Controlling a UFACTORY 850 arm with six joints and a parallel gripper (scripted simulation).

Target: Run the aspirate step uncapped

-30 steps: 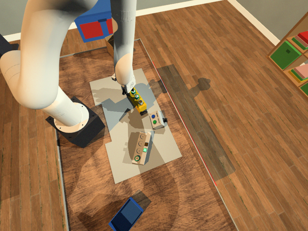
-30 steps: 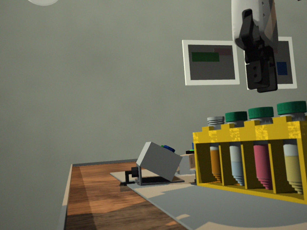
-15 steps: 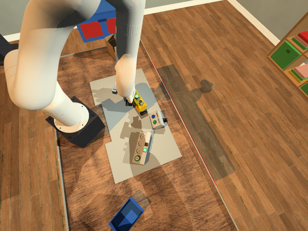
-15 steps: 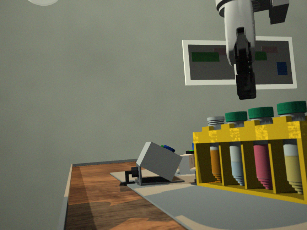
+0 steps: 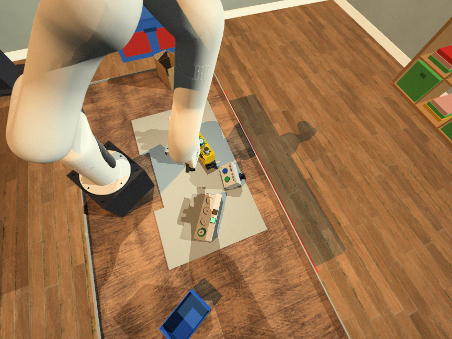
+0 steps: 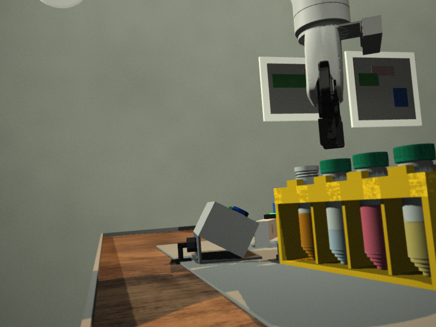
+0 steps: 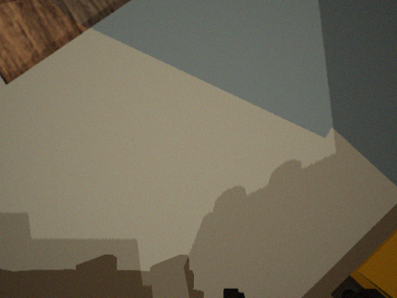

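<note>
The green cap lies 20 mm behind my hand, 280 mm to the right of it and 160 mm below it. From my hand the other things lie so: blue cycle key: 150 mm ahead, 10 mm to the right, 110 mm below; then grey key housing: 160 mm ahead, 30 mm to the right, 120 mm below; then green key: 150 mm ahead, 60 mm to the right, 110 mm below.
</note>
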